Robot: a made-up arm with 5 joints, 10 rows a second.
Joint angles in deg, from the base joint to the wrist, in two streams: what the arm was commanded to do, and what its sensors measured. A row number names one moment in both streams.
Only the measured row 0 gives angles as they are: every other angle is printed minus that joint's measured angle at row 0.
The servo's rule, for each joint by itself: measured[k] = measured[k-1] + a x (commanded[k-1-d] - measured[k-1]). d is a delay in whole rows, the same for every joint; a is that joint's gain. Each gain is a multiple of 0.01, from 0.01 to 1. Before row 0 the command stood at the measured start. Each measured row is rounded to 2 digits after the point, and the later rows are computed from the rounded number. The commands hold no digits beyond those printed.
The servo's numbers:
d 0
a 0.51 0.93 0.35 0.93 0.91
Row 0, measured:
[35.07, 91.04, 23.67, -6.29, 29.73]
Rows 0 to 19, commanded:
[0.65, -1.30, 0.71, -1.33, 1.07]
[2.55, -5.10, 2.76, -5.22, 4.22]
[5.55, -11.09, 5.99, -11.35, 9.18]
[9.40, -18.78, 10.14, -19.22, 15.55]
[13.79, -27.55, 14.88, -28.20, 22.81]
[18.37, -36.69, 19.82, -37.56, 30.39]
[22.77, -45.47, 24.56, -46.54, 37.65]
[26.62, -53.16, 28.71, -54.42, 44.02]
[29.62, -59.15, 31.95, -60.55, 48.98]
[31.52, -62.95, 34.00, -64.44, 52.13]
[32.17, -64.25, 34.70, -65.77, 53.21]
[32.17, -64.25, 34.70, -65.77, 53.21]
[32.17, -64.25, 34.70, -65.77, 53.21]
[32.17, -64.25, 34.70, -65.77, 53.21]
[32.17, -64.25, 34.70, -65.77, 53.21]
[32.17, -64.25, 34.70, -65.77, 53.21]
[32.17, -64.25, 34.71, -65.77, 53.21]
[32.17, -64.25, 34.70, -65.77, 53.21]
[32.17, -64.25, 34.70, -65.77, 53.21]
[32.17, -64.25, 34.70, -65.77, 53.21]
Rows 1 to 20, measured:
[0.33, -1.21, 0.25, -1.24, 0.97]
[1.46, -4.83, 1.13, -4.94, 3.93]
[3.55, -10.65, 2.83, -10.90, 8.71]
[6.53, -18.21, 5.39, -18.64, 14.93]
[10.23, -26.90, 8.71, -27.53, 22.10]
[14.38, -36.00, 12.60, -36.86, 29.64]
[18.66, -44.81, 16.79, -45.86, 36.93]
[22.72, -52.58, 20.96, -53.82, 43.38]
[26.24, -58.69, 24.81, -60.08, 48.48]
[28.93, -62.65, 28.03, -64.13, 51.80]
[30.58, -64.14, 30.36, -65.66, 53.08]
[31.39, -64.24, 31.88, -65.76, 53.20]
[31.79, -64.25, 32.87, -65.77, 53.21]
[31.98, -64.25, 33.51, -65.77, 53.21]
[32.08, -64.25, 33.93, -65.77, 53.21]
[32.13, -64.25, 34.20, -65.77, 53.21]
[32.15, -64.25, 34.38, -65.77, 53.21]
[32.16, -64.25, 34.49, -65.77, 53.21]
[32.17, -64.25, 34.56, -65.77, 53.21]
[32.17, -64.25, 34.61, -65.77, 53.21]

